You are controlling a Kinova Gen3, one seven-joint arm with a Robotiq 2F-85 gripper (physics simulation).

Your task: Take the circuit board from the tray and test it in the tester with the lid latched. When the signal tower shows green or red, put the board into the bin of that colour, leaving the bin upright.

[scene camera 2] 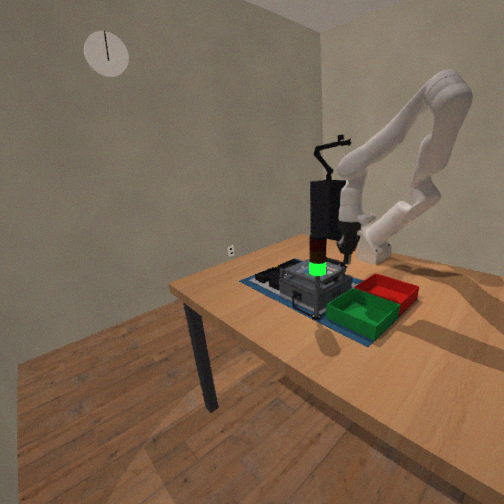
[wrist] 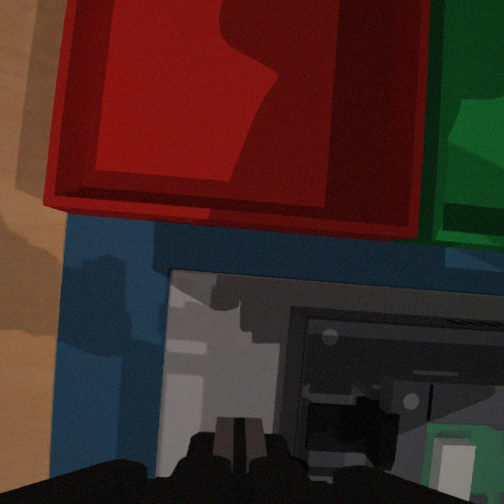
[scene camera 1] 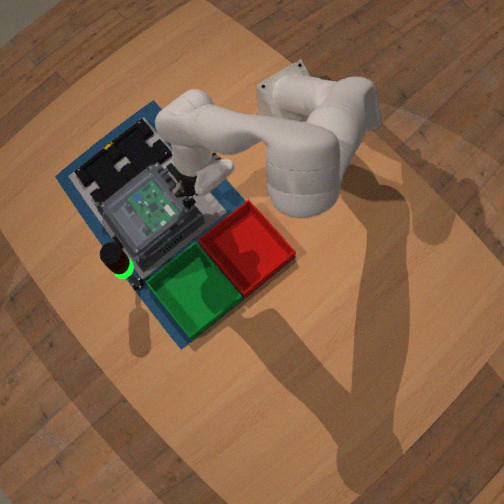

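The green circuit board (scene camera 1: 152, 207) lies inside the grey tester (scene camera 1: 147, 215), under what looks like a see-through lid. A corner of the board shows in the wrist view (wrist: 465, 460). The signal tower (scene camera 1: 116, 260) stands at the tester's front corner and its green ring (scene camera 2: 317, 268) is lit. My gripper (scene camera 1: 187, 190) hovers at the tester's edge on the red bin's side. In the wrist view its fingertips (wrist: 239, 437) are pressed together with nothing seen between them. The black tray (scene camera 1: 122, 160) behind the tester holds no board.
The green bin (scene camera 1: 195, 290) and the red bin (scene camera 1: 247, 245) stand upright side by side, touching, in front of the tester on the blue mat (scene camera 1: 80, 200). Both bins look empty. The arm's base (scene camera 1: 280, 90) is behind them.
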